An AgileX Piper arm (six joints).
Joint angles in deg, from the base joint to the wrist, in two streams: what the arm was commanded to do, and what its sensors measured. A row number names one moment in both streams.
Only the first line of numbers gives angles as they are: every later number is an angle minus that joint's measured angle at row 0.
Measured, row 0:
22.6, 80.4, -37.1, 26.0, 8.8, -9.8
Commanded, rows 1 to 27:
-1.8, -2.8, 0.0, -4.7, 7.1, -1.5
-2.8, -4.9, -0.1, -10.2, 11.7, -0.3
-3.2, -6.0, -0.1, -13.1, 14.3, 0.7
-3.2, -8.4, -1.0, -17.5, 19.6, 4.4
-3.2, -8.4, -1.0, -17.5, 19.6, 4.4
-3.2, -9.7, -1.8, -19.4, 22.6, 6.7
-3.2, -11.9, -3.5, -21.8, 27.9, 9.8
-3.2, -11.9, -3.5, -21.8, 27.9, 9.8
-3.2, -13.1, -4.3, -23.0, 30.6, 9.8
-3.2, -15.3, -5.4, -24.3, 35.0, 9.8
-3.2, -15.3, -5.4, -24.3, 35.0, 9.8
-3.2, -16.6, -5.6, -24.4, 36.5, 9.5
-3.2, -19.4, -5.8, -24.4, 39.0, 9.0
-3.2, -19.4, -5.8, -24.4, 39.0, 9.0
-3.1, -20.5, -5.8, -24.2, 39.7, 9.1
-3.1, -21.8, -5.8, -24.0, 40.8, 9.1
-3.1, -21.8, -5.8, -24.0, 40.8, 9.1
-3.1, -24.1, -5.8, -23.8, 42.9, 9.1
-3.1, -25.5, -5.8, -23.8, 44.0, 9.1
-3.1, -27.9, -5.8, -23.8, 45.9, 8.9
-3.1, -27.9, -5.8, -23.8, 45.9, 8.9
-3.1, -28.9, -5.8, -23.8, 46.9, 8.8
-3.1, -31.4, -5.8, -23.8, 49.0, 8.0
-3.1, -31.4, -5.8, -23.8, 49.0, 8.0
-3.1, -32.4, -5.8, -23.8, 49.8, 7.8
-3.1, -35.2, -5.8, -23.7, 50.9, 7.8
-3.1, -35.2, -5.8, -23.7, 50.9, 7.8
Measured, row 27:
-2.9, -31.9, -5.5, -23.8, 48.8, 8.6
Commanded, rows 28 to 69:
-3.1, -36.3, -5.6, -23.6, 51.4, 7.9
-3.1, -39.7, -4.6, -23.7, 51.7, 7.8
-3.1, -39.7, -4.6, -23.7, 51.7, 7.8
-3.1, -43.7, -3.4, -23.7, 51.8, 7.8
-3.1, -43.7, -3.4, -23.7, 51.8, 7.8
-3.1, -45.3, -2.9, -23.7, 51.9, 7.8
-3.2, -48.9, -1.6, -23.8, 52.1, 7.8
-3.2, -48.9, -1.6, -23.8, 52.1, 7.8
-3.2, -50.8, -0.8, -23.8, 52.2, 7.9
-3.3, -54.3, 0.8, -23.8, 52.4, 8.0
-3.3, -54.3, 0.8, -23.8, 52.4, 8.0
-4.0, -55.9, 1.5, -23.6, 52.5, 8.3
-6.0, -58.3, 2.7, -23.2, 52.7, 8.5
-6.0, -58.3, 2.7, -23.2, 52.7, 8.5
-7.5, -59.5, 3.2, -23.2, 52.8, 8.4
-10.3, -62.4, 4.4, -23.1, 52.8, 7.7
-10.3, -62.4, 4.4, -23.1, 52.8, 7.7
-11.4, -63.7, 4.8, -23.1, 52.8, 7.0
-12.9, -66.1, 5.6, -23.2, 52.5, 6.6
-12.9, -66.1, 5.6, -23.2, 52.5, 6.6
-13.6, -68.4, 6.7, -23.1, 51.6, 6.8
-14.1, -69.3, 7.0, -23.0, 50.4, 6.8
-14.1, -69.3, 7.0, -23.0, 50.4, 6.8
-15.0, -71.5, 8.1, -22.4, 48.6, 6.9
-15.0, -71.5, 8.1, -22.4, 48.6, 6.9
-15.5, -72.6, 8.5, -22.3, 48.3, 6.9
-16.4, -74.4, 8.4, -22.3, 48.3, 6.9
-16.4, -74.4, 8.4, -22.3, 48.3, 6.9
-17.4, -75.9, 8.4, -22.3, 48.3, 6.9
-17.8, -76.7, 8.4, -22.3, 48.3, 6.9
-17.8, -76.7, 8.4, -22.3, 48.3, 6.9
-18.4, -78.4, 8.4, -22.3, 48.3, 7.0
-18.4, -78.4, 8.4, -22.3, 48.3, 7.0
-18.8, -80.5, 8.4, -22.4, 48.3, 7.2
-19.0, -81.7, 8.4, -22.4, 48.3, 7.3
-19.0, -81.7, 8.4, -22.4, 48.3, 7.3
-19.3, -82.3, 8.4, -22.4, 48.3, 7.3
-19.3, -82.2, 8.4, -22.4, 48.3, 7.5
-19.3, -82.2, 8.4, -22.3, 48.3, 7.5
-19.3, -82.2, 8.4, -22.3, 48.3, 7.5
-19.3, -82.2, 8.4, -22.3, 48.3, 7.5
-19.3, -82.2, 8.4, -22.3, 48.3, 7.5
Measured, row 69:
-18.9, -80.6, 8.3, -22.5, 48.8, 7.5
